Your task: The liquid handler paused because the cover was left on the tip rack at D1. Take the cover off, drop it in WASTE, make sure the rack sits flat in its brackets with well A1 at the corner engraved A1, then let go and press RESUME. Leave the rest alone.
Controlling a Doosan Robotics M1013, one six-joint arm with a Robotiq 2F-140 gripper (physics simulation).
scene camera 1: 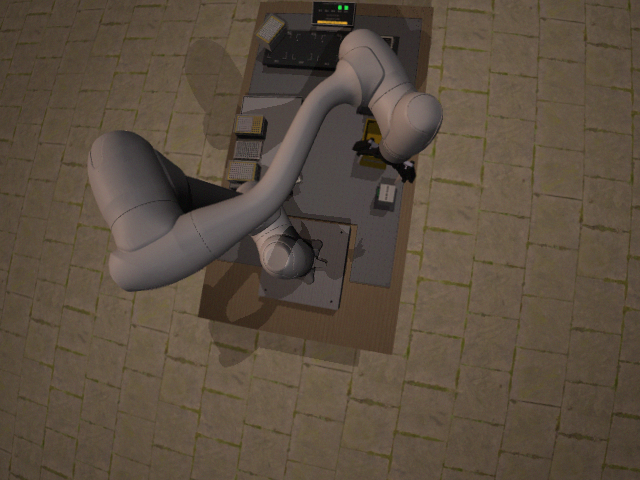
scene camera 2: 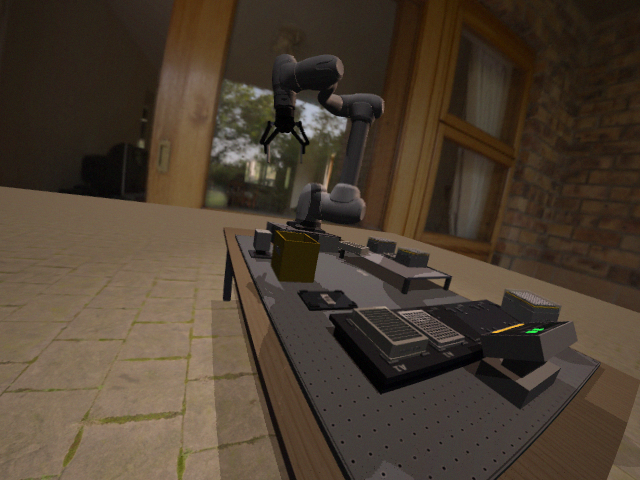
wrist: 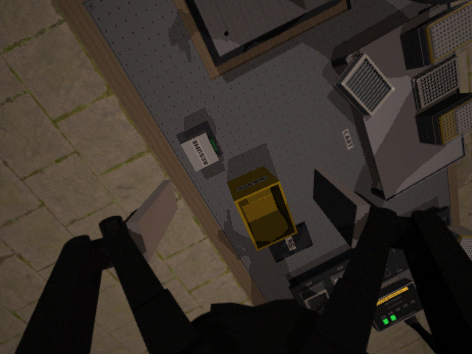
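Seen in the pictures: gripper, fingertip midpoint: (scene camera 1: 378,169) (scene camera 2: 284,162) (wrist: 243,189); arm's base, link origin: (scene camera 2: 306,229).
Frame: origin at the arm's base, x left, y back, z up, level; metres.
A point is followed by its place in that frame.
My gripper (scene camera 1: 386,159) (scene camera 2: 284,157) @[y -0.334, x -0.252, z 0.315 m] (wrist: 243,189) @[y -0.334, x -0.252, z 0.315 m] is open and empty, high above the yellow WASTE bin (scene camera 1: 372,164) @[y -0.471, x -0.211, z -0.044 m] (scene camera 2: 294,260) @[y -0.631, x -0.227, z -0.010 m] (wrist: 262,175) @[y -0.470, x -0.175, z -0.020 m]. Yellow walls and floor show inside the bin. The tip rack (scene camera 1: 271,29) @[y -1.003, x 0.387, z 0.037 m] (scene camera 2: 531,307) @[y -1.041, x 0.337, z 0.020 m] sits askew at the D1 end of the black deck (scene camera 1: 305,59) @[y -0.919, x 0.211, z -0.037 m] (scene camera 2: 467,317) @[y -0.967, x 0.172, z -0.037 m], over its outer corner. Part of this rack (wrist: 466,245) @[y -0.975, x 0.395, z 0.036 m] shows at the right edge of the wrist view. I cannot tell whether its clear cover is on. The white RESUME block (scene camera 1: 386,192) @[y -0.344, x -0.296, z 0.020 m] (scene camera 2: 262,240) @[y -0.377, x -0.301, z -0.011 m] (wrist: 200,151) @[y -0.340, x -0.297, z 0.021 m] stands beside the bin.
A raised platform (scene camera 1: 273,105) @[y -0.654, x 0.295, z -0.023 m] (scene camera 2: 423,276) @[y -0.675, x 0.285, z -0.025 m] (wrist: 410,175) @[y -0.664, x 0.261, z -0.023 m] bears several racks and a slatted tray (wrist: 366,85) @[y -0.348, x 0.137, z -0.001 m]. Two plates (scene camera 2: 390,328) @[y -1.021, x -0.140, z -0.011 m] (scene camera 2: 431,328) @[y -1.016, x -0.023, z -0.024 m] stand on the deck's other end. A display (scene camera 1: 333,13) @[y -1.130, x 0.118, z 0.029 m] (scene camera 2: 527,335) @[y -1.166, x 0.023, z 0.046 m] (wrist: 397,305) @[y -1.128, x 0.126, z 0.028 m] stands behind the deck. A black pad (scene camera 2: 327,299) @[y -0.773, x -0.156, z -0.074 m] lies near the bin.
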